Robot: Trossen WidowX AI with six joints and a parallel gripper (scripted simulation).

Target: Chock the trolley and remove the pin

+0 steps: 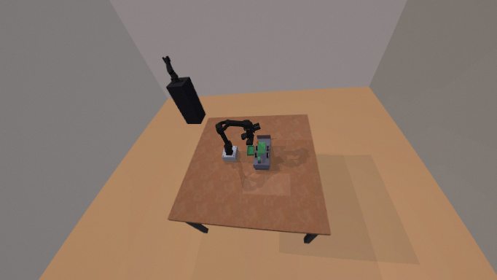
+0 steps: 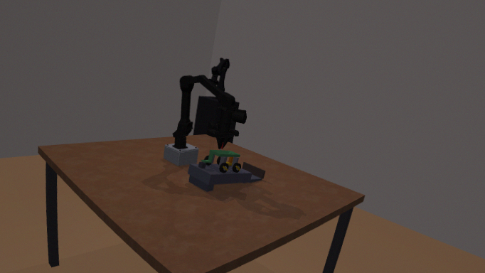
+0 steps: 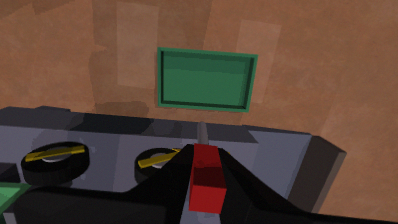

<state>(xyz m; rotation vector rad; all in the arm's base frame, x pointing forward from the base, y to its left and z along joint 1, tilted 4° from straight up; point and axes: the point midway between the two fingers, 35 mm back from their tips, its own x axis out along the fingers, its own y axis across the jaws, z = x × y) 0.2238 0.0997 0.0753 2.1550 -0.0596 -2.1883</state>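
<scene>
Right now the green tray is 14 cm below my gripper tip and 3 cm behind it. From my gripper tip the other things lie so: yellow-orange chock: 5 cm below, 5 cm ahead, 1 cm to the left; stop pin: right at my gripper tip; trolley: 11 cm ahead, 8 cm to the right, 2 cm below.
</scene>
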